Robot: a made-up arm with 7 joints. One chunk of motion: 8 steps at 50 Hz.
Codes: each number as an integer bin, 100 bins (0 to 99) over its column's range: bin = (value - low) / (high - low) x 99, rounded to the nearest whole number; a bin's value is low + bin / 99 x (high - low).
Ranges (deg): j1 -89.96..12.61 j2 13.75..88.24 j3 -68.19..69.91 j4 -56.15..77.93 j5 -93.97..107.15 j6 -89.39..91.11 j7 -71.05..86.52
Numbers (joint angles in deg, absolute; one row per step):
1: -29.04 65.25 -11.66 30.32 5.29 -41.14 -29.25
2: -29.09 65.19 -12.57 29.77 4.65 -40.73 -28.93
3: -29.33 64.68 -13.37 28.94 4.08 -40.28 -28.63
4: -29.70 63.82 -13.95 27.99 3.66 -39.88 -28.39
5: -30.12 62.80 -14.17 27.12 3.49 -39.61 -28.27
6: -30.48 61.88 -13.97 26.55 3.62 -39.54 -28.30
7: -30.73 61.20 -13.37 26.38 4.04 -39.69 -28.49
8: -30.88 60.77 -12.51 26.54 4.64 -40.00 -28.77
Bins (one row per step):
1: 59 68 41 64 49 26 26
2: 59 68 40 63 49 27 26
3: 59 68 39 63 48 27 27
4: 58 67 39 62 48 27 27
5: 58 65 39 61 48 27 27
6: 57 64 39 61 48 27 27
7: 57 63 39 61 48 27 27
8: 57 62 40 61 49 27 27

